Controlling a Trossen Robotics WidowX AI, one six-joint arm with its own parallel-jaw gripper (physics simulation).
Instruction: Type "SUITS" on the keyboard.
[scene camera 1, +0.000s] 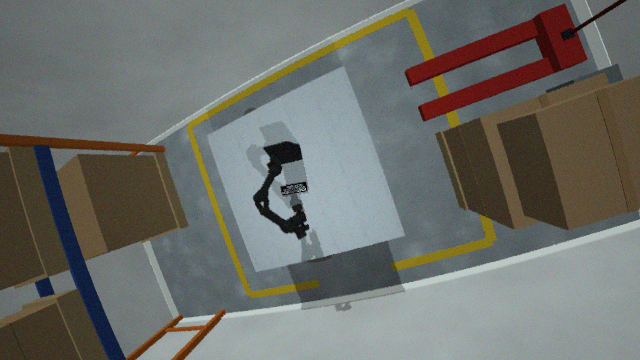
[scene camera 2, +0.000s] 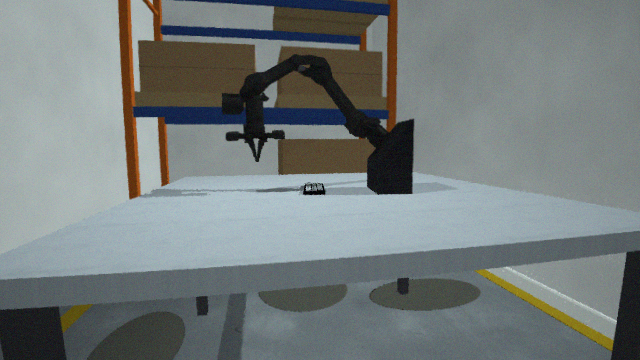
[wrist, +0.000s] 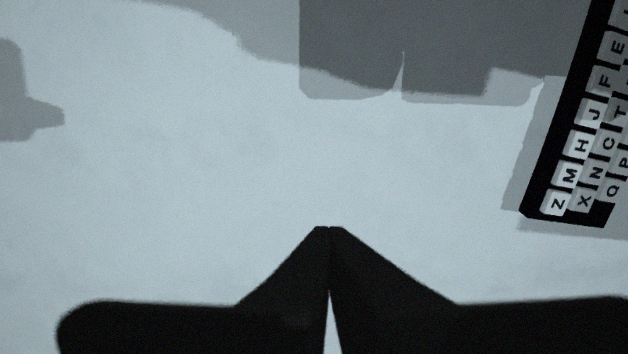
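Pixels of known places: gripper, fingertip midpoint: (scene camera 1: 304, 214) (scene camera 2: 257, 162) (wrist: 327, 239); arm's base at its link origin: (scene camera 1: 275, 155) (scene camera 2: 384, 141).
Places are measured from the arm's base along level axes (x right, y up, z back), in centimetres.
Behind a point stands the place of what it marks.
A small black keyboard with light keys (scene camera 1: 294, 189) @(x 2.2, y -16.0, z -26.8 cm) (scene camera 2: 314, 189) @(x -6.5, y -15.9, z -27.7 cm) (wrist: 580, 145) @(x -1.8, y -15.9, z -29.1 cm) lies flat on the table. In the wrist view, part of it shows at the right edge, with Z, M, H, J, F, E, X, N, C, T and Q readable. The T key (wrist: 619, 112) @(x 0.4, y -15.9, z -26.7 cm) is near the frame's edge; S, U and I cannot be made out. My gripper (scene camera 2: 257, 160) @(x -2.1, y -6.8, z -46.1 cm) (wrist: 327, 239) @(x -2.1, y -6.8, z -46.1 cm) is shut with its fingertips together and empty. It points down, well above the table and off to the side of the keyboard, touching nothing. In scene camera 1 its fingertips cannot be made out.
The pale table (scene camera 1: 350, 150) @(x -48.2, y -17.5, z -14.9 cm) (scene camera 2: 320, 235) @(x -52.9, y -17.5, z -35.6 cm) bears the arm's black base (scene camera 1: 285, 151) @(x -8.3, y 0.9, z -0.6 cm) (scene camera 2: 392, 160) @(x -13.0, y -6.3, z -3.0 cm). Shadows of the arm fall across the table. A rack with boxes stands behind, and a red forked frame (scene camera 1: 480, 45) and cardboard boxes (scene camera 1: 590, 165) stand beyond the table.
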